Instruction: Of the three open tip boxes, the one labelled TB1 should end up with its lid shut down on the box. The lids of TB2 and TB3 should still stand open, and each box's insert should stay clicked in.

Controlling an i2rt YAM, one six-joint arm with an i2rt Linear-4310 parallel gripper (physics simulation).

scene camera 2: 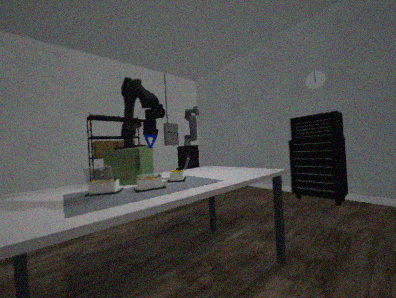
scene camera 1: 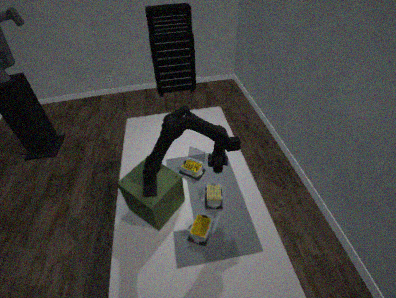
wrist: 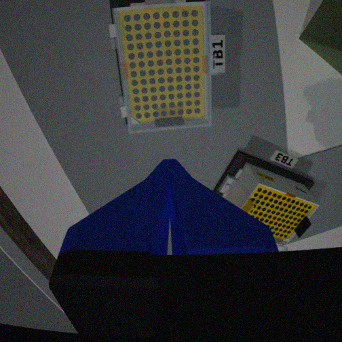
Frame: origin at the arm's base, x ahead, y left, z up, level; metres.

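Seen in the pictures: gripper, fingertip midpoint: (scene camera 2: 150,148); arm's base, origin of the base link: (scene camera 2: 129,147) (scene camera 1: 150,180).
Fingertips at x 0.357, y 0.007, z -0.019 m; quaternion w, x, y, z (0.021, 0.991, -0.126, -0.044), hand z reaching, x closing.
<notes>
Offsets run from my fingertips to a thing's top centre. "pt": to the spot under its first point. Level surfaces: height alone.
The box TB1 @(dy -0.011, dx -0.024, dz -0.145 m) (scene camera 1: 214,196) (scene camera 2: 150,182) (wrist: 165,65) is the middle one. Its clear lid lies flat over the yellow insert, which looks level. TB3 (scene camera 1: 192,168) (scene camera 2: 176,175) (wrist: 280,212) is at the far end of the row, its lid standing open. The box at the near end (scene camera 1: 201,228) (scene camera 2: 103,187), TB2 by elimination, has its clear lid @(pt dy -0.245, dx -0.051, dz -0.111 m) (scene camera 2: 99,173) upright; its label cannot be read. Both of these show yellow inserts in place. My gripper (scene camera 1: 218,169) (scene camera 2: 151,146) (wrist: 169,170) is shut and empty, well above the mat, towards TB3's side of TB1.
The boxes stand on a grey mat @(dz -0.223 m) (scene camera 1: 235,230) (scene camera 2: 80,204) (wrist: 75,105) on the white table @(dz -0.226 m) (scene camera 1: 150,270) (scene camera 2: 50,227). A green block (scene camera 1: 156,202) (scene camera 2: 127,167) (wrist: 325,37) carries the arm's base beside the boxes. A black cabinet (scene camera 1: 175,55) (scene camera 2: 317,155) stands beyond the table.
</notes>
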